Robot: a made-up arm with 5 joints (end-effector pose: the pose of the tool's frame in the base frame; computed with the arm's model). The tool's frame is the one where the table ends. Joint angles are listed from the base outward.
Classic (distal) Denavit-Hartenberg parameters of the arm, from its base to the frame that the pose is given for. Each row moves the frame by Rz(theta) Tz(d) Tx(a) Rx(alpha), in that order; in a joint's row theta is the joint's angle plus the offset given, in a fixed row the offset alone. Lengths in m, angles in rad.
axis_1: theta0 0, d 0.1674, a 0, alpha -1.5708
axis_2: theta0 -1.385, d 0, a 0.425, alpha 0
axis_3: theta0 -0.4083, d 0, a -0.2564, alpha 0
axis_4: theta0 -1.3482, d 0, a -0.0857, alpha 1.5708
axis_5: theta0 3.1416, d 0.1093, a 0, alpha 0
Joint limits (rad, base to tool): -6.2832..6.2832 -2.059..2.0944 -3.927..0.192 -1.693..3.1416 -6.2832..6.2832
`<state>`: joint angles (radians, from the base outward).
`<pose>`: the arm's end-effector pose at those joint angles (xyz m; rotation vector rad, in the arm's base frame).
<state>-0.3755 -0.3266 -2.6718 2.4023 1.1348</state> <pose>0.0487 -0.0192 0.8014 -2.0472 1.9269 -0.8020</pose>
Working (the frame after each row of the table, in the pose's form):
after axis_1: 0.0000 0.0000 0.1674 -1.5506 0.2946 -0.2946
after axis_2: -0.0555 0.0219 0.5882 -1.4339 -1.1315 -1.5785
after axis_3: -0.0744 0.0293 0.8438 -0.9755 1.3175 0.8680
after axis_4: -0.0084 0.0033 0.8919 0.4764 2.5073 -0.1463

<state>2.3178 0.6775 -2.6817 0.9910 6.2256</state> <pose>-0.4513 0.4874 0.6149 -0.8123 -2.0155 -0.5143</pose>
Working (the frame after each row of the table, in the pose's form):
after axis_1: 0.0000 0.0000 0.1674 -0.7579 -1.7347 1.7347
after axis_2: -0.2195 0.2370 0.4436 -0.0998 -1.7146 1.2382
after axis_3: -0.3575 0.3861 0.6000 1.6877 -0.1420 -1.1418
after axis_4: -0.3883 0.4194 0.6727 -2.2468 0.9816 1.2466

